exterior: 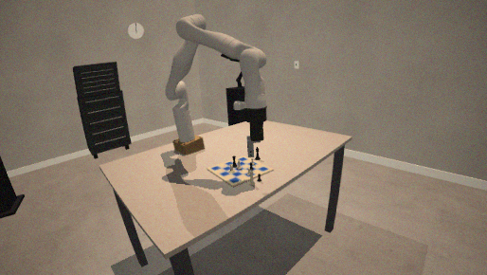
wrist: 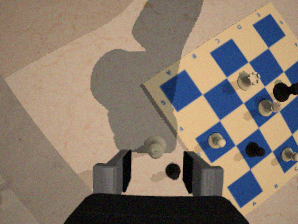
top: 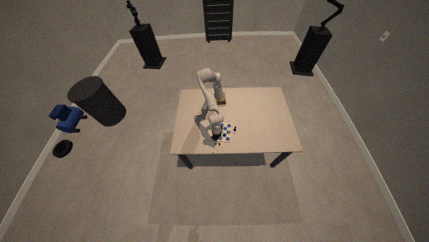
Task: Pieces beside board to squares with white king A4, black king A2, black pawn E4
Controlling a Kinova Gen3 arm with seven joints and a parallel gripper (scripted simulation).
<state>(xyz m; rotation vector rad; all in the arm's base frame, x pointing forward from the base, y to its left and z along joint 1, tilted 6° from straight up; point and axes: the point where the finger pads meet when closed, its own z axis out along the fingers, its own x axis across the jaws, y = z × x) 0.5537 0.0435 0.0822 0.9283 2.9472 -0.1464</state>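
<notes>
My gripper is now 11 cm above the white king. Round my hand: blue-and-cream chessboard (14 cm behind, 4 cm to the left, 14 cm below); black king (18 cm behind, 17 cm to the left, 11 cm below).
</notes>
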